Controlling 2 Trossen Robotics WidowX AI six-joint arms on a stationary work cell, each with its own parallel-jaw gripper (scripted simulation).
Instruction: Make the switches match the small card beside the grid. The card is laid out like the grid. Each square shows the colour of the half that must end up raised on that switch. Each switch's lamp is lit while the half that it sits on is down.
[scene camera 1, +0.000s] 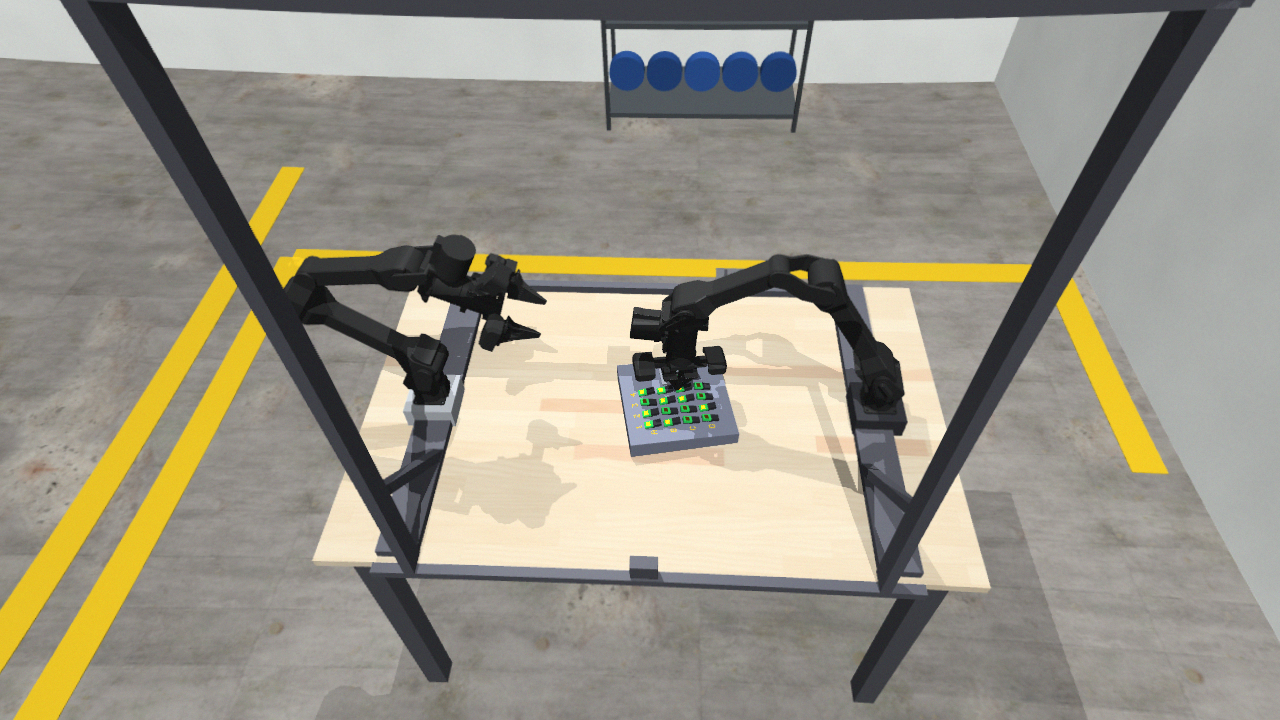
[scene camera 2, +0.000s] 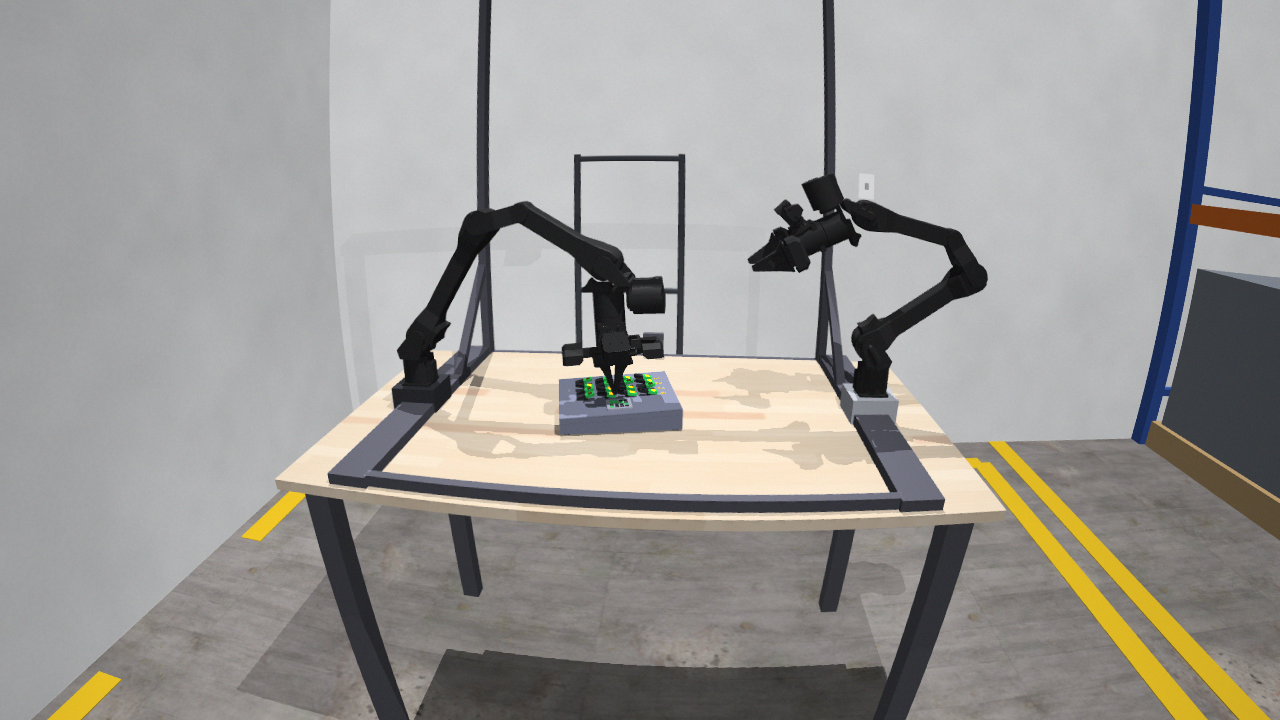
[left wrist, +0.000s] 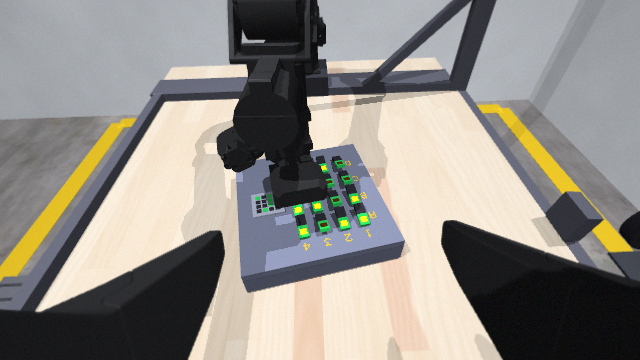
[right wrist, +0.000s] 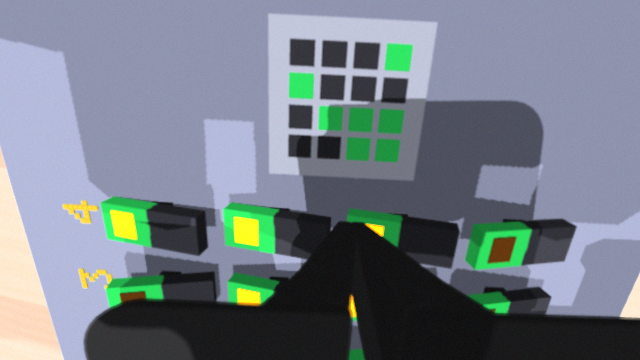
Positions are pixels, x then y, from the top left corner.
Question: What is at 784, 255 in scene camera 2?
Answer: My left gripper.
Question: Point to my right gripper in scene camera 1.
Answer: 676, 388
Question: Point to a switch a3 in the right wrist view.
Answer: At 201, 286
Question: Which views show my right gripper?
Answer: Scene camera 1, scene camera 2, the left wrist view and the right wrist view: all of them.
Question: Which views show my left gripper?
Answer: Scene camera 1, scene camera 2 and the left wrist view only.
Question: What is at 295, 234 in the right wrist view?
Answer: A switch b4.
